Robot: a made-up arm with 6 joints. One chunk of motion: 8 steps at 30 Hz.
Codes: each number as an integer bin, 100 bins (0 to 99) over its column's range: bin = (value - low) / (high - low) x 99, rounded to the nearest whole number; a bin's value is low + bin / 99 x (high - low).
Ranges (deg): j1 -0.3..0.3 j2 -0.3..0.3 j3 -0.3..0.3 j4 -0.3..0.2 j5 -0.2..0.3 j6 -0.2..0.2
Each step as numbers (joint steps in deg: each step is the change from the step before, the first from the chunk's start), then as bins.
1 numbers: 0.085 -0.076 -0.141 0.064 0.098 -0.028
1 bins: 64 37 26 72 59 43
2 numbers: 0.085 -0.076 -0.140 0.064 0.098 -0.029
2 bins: 64 37 26 72 59 42
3 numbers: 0.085 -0.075 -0.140 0.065 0.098 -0.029
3 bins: 64 37 26 72 59 42
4 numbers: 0.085 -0.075 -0.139 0.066 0.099 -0.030
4 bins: 64 37 27 72 59 42
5 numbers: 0.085 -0.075 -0.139 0.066 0.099 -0.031
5 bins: 64 37 27 72 59 42
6 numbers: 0.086 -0.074 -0.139 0.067 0.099 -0.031
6 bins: 64 37 27 73 59 42
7 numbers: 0.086 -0.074 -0.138 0.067 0.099 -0.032
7 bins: 64 37 27 73 59 42
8 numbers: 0.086 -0.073 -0.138 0.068 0.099 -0.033
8 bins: 64 37 27 73 59 41
